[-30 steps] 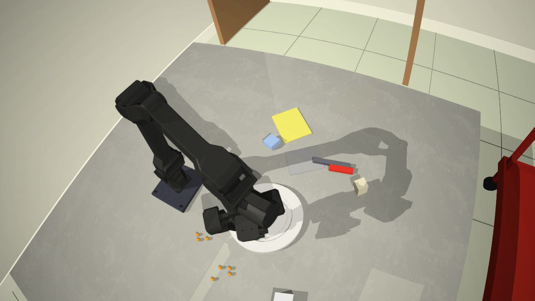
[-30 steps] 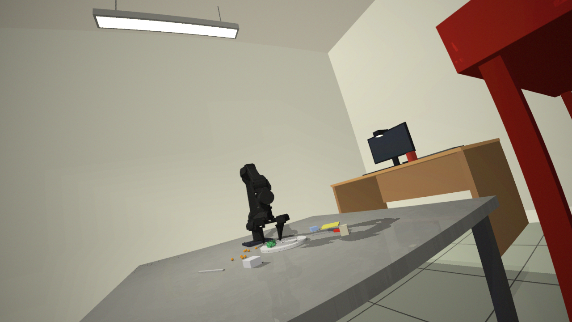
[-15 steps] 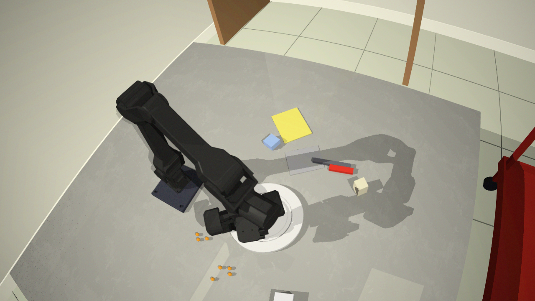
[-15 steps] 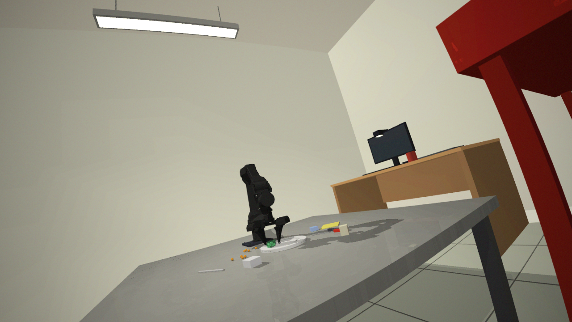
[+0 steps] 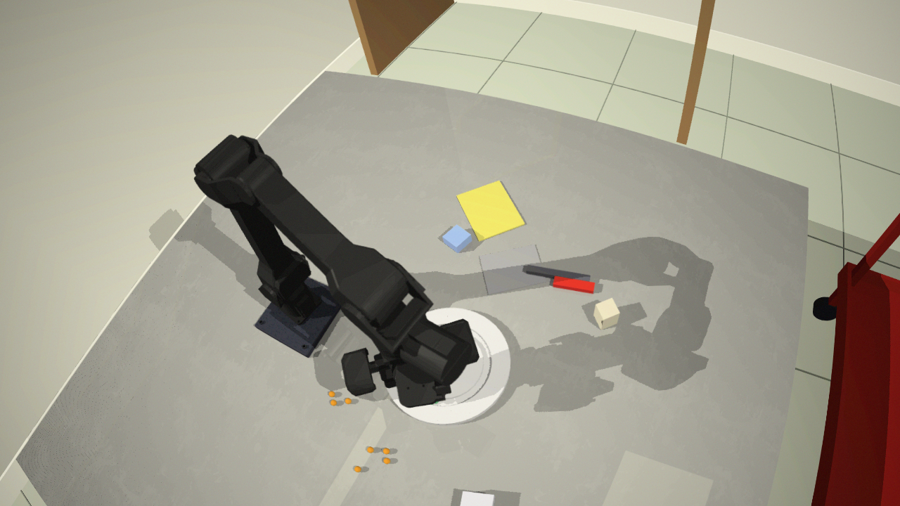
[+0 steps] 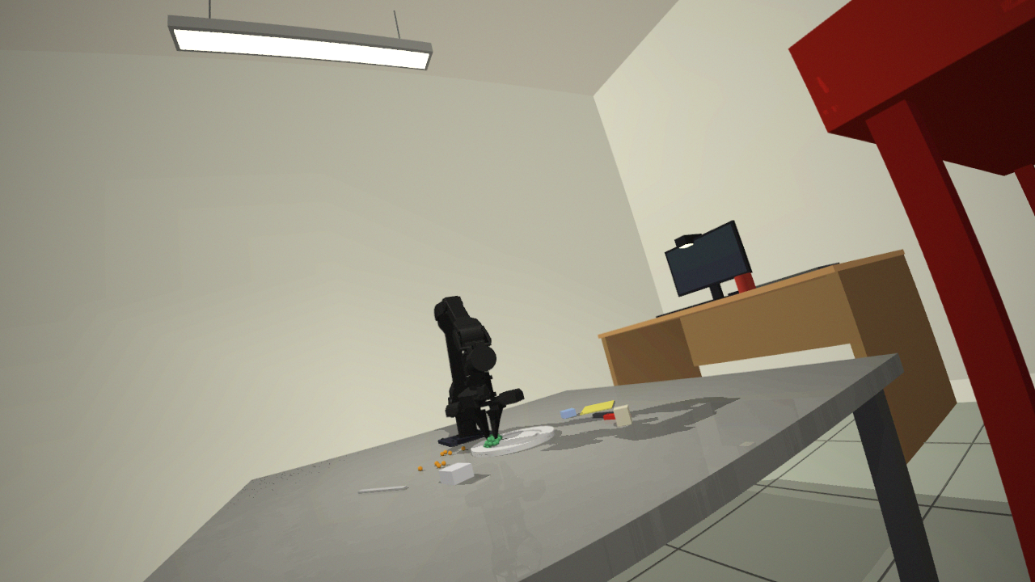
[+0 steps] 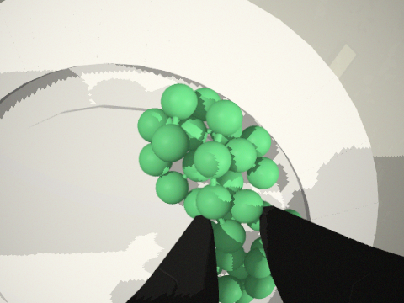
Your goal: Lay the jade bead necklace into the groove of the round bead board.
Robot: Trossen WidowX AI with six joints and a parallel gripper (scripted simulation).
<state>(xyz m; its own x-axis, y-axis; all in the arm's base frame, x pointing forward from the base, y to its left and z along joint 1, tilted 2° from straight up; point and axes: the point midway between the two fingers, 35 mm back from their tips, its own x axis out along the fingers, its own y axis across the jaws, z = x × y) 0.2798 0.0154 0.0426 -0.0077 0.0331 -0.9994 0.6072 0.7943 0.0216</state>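
Right now my gripper tip is 5 cm to the right of the inner disc, 1 cm short of it and 1 cm above it. From my gripper tip the other things lie so: grey rod (25 cm to the right, 10 cm ahead, 2 cm below); then grey sheet (25 cm to the left, 2 cm below, 1 cm behind); then bead board (5 cm to the left, 2 cm below, 1 cm ahead).
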